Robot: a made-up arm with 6 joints. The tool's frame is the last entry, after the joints. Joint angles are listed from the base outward. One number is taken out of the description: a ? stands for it. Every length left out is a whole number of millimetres.
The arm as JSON. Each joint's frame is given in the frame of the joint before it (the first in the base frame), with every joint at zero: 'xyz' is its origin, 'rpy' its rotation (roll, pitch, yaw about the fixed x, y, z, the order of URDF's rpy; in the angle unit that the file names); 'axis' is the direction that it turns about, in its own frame. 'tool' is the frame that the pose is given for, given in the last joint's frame.
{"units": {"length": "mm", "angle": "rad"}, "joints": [
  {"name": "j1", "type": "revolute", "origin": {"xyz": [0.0, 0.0, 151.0], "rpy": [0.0, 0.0, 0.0]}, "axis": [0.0, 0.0, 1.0]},
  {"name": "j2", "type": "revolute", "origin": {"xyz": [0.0, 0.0, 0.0], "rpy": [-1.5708, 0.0, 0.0]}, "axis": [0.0, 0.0, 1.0]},
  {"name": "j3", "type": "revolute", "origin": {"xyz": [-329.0, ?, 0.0], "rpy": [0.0, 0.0, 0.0]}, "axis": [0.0, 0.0, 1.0]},
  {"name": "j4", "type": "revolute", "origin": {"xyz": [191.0, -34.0, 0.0], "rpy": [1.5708, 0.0, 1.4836]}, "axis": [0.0, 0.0, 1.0]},
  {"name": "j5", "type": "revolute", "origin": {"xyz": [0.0, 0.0, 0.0], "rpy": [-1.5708, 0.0, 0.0]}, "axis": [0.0, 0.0, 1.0]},
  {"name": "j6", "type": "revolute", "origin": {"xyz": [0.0, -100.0, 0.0], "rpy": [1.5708, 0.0, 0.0]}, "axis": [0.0, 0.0, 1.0]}
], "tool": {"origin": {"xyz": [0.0, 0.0, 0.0], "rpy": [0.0, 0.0, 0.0]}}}
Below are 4 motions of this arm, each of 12 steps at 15 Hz.
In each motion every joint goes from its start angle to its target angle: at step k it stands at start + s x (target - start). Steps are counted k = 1, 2, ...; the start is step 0. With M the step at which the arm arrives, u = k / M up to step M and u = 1 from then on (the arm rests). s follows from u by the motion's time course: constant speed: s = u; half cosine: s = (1 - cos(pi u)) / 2; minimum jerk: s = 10 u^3 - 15 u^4 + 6 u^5.
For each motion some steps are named. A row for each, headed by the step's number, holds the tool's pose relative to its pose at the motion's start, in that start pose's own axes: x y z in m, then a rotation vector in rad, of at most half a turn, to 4 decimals.
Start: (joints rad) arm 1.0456 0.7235 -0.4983 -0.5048 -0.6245 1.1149
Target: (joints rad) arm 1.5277 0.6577 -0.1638 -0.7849 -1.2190 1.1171
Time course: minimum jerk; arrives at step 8
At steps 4, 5, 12:
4: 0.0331 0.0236 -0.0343 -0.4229 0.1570 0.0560
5: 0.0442 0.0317 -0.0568 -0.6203 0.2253 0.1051
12: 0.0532 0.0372 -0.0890 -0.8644 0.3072 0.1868

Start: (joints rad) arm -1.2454 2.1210 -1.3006 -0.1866 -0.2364 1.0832
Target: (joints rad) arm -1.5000 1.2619 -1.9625 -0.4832 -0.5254 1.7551
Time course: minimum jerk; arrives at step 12
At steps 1, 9, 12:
1: -0.0020 0.0018 -0.0012 -0.0069 -0.0061 0.0022
9: -0.1609 0.2023 -0.4711 -1.3182 -0.8120 0.0302
12: -0.1403 0.2053 -0.5389 -1.4720 -0.8646 -0.0317

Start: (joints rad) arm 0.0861 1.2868 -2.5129 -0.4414 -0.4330 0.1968
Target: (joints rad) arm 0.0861 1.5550 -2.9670 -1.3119 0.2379 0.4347
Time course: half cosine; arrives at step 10
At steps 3, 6, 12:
3: 0.0224 0.0035 0.0011 -0.0216 0.1122 -0.1257
6: 0.0649 -0.0046 -0.0043 0.0513 0.3310 -0.4218
12: 0.0854 -0.0214 -0.0151 0.2130 0.4524 -0.6549

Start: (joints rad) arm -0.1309 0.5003 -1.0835 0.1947 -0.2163 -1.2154
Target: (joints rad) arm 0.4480 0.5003 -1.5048 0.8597 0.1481 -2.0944
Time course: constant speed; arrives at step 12
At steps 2, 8, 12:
2: -0.0007 -0.0155 0.0020 -0.0256 -0.0498 0.0402
8: 0.0025 -0.0638 0.0052 -0.0971 -0.2809 0.1674
12: 0.0123 -0.1001 0.0049 -0.0945 -0.4964 0.2553

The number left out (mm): -45.0
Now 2 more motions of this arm.
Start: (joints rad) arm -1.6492 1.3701 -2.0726 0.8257 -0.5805 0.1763
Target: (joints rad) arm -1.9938 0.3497 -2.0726 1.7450 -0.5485 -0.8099
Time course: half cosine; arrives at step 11
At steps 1, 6, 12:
1: -0.0087 0.0077 -0.0013 -0.0054 -0.0162 -0.0020
6: -0.2011 0.2069 -0.1318 -0.1783 -0.3528 -0.0199
12: -0.2687 0.3171 -0.3306 -0.3859 -0.4815 -0.0317

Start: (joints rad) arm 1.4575 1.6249 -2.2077 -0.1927 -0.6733 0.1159
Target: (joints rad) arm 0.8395 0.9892 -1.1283 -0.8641 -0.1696 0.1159
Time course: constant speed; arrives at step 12
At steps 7, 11, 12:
7: -0.0283 -0.0485 -0.0865 -0.0476 0.6534 -0.5988
11: -0.0575 -0.0595 -0.1695 -0.0080 1.0463 -0.9105
12: -0.0659 -0.0594 -0.1928 0.0079 1.1459 -0.9838

